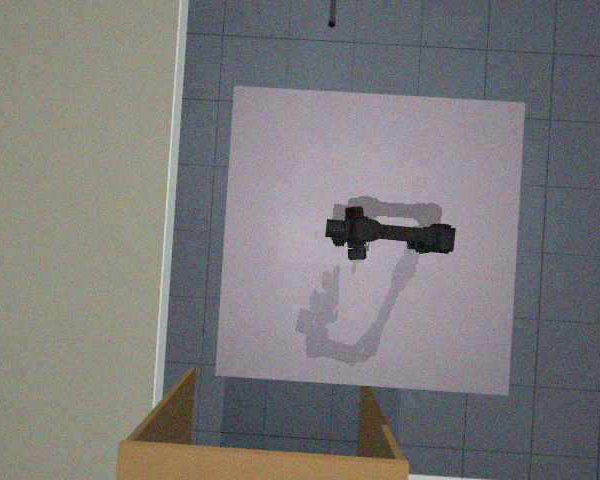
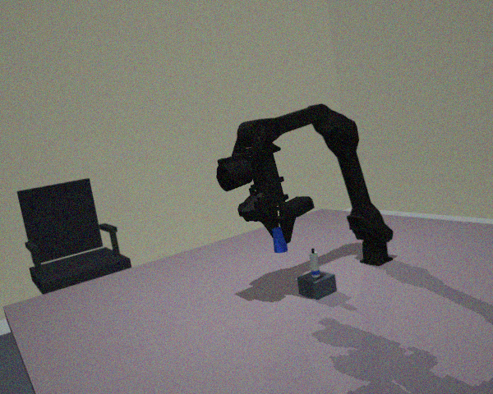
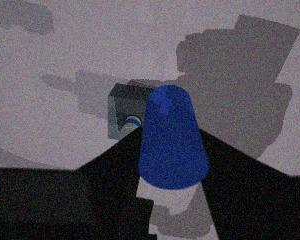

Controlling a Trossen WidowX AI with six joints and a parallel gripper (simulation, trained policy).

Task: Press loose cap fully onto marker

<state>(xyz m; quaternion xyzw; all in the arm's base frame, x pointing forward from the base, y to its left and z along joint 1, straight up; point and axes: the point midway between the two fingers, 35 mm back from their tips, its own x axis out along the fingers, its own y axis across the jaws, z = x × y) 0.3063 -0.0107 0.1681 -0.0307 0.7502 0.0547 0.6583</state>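
My gripper tip is 11 cm above the dark holder block, 6 cm past it and 3 cm to the right of it. From my gripper tip the other things lie so: blue cap 1 cm ahead, 1 cm above.
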